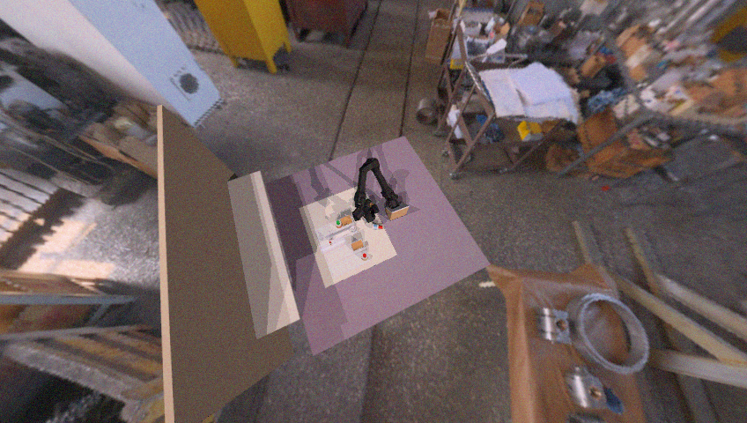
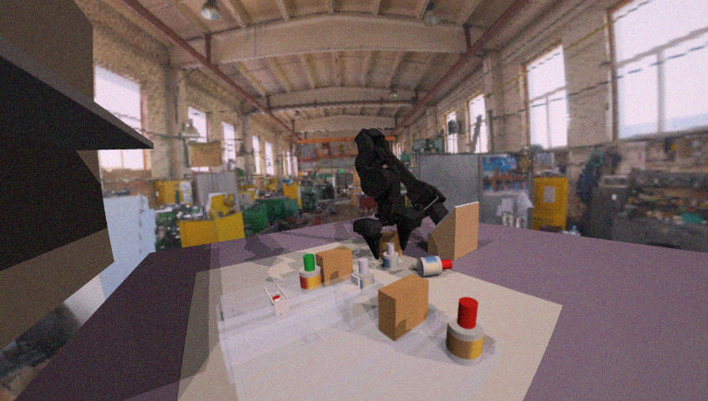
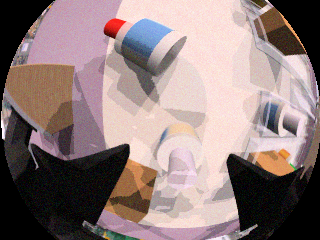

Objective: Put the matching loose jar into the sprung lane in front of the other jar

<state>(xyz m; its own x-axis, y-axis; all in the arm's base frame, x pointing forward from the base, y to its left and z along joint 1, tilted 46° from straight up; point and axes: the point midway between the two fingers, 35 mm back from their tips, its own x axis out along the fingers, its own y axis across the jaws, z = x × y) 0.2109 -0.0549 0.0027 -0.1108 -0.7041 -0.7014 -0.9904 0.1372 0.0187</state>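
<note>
Right now my gripper tip is 280 mm short of the clear sprung lane, 50 mm to the right of it and 20 mm above it. From my gripper tip the other things lie so: red mark (310 mm ahead, 60 mm to the left, 30 mm above).
</note>
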